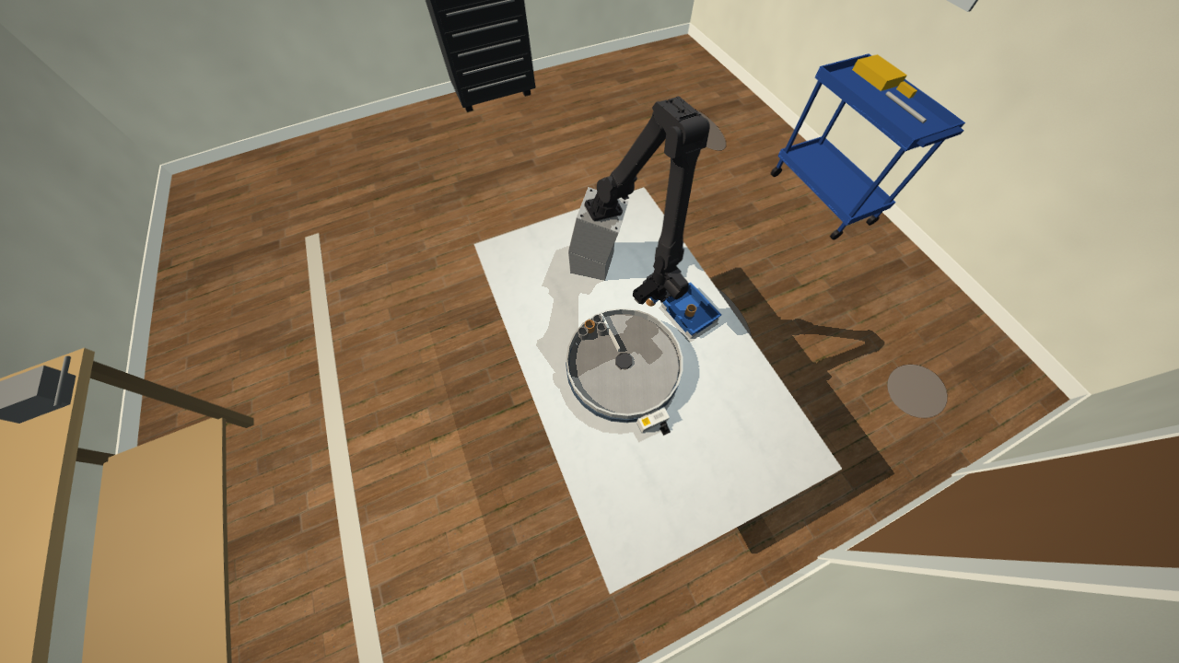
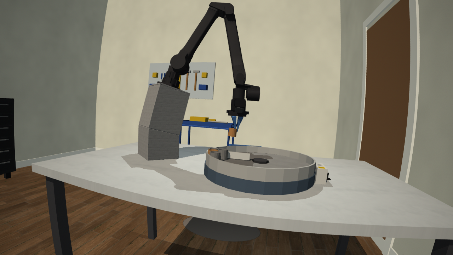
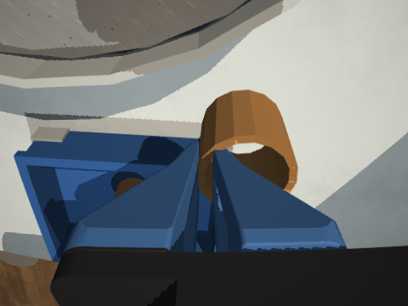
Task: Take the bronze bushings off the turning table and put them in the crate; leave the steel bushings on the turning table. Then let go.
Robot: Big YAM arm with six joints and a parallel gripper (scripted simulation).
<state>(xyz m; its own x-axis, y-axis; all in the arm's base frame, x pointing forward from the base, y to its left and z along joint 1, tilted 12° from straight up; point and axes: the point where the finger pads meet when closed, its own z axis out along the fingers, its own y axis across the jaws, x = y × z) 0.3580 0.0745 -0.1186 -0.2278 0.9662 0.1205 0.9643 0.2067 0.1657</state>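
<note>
Right now my hand is 16 cm to the right of the blue crate, 13 cm above it and 4 cm short of it. From my hand the other things lie so: round grey turning table 19 cm to the right, 13 cm ahead, 10 cm below.
</note>
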